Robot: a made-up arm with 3 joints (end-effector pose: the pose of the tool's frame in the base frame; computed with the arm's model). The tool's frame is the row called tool.
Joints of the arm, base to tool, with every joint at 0 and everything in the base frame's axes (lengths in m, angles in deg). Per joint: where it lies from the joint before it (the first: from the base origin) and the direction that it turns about. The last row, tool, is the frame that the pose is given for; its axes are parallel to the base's.
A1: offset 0 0 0.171 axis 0 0 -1
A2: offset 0.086 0.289 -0.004 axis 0 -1 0
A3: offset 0.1 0.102 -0.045 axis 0 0 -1
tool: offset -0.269 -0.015 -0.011
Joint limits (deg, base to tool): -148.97..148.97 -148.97..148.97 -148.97..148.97
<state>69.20 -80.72 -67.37</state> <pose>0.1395 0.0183 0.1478 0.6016 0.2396 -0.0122 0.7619</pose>
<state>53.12 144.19 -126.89</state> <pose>0.0860 0.1933 0.3724 -0.9516 0.0001 0.1845 0.2459</pose>
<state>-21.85 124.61 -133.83</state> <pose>-0.1112 0.1788 0.4433 -0.7340 -0.4953 0.4543 0.0979</pose>
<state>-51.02 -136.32 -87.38</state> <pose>-0.1115 0.0555 0.1366 0.2896 0.8819 0.3478 0.1321</pose>
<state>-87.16 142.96 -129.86</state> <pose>-0.1992 -0.0971 0.3827 0.3452 0.8831 -0.3012 0.1008</pose>
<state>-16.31 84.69 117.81</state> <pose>-0.0237 0.6557 0.3731 0.6203 -0.2625 -0.5724 0.4676</pose>
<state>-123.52 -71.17 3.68</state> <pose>-0.3159 -0.2353 0.3093 -0.5212 0.2587 0.7037 0.4076</pose>
